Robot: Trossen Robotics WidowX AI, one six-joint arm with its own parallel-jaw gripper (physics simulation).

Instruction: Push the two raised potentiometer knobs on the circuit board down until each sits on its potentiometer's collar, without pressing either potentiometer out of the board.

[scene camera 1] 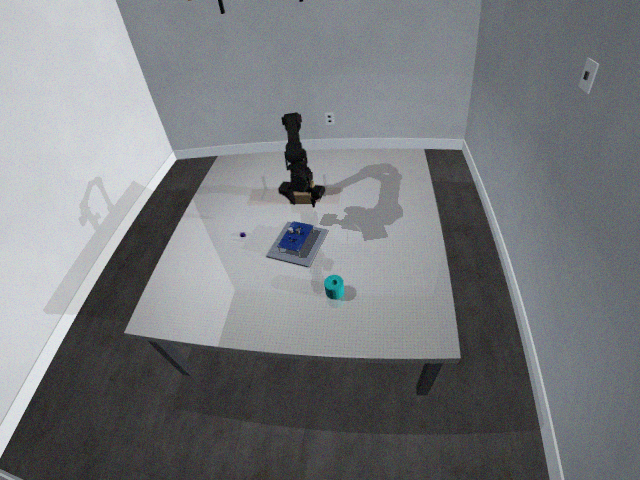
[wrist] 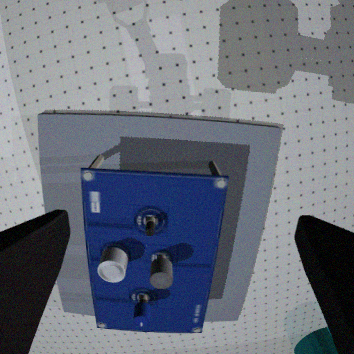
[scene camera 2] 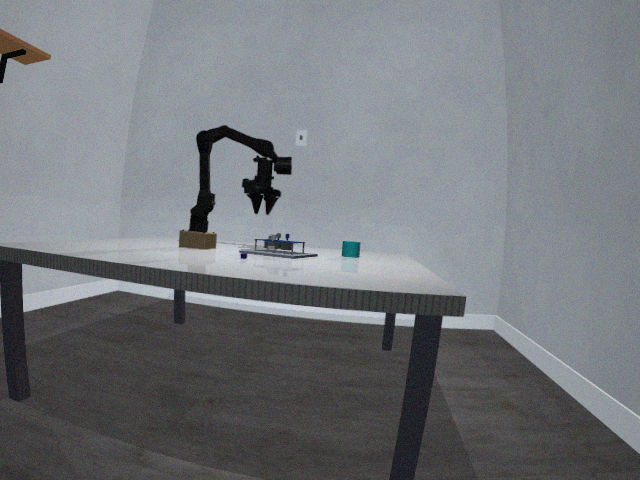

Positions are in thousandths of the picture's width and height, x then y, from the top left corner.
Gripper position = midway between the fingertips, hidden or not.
My gripper (scene camera 2: 410, 447) is open, holding nothing.
My gripper shows as well in the wrist view (wrist: 524, 640).
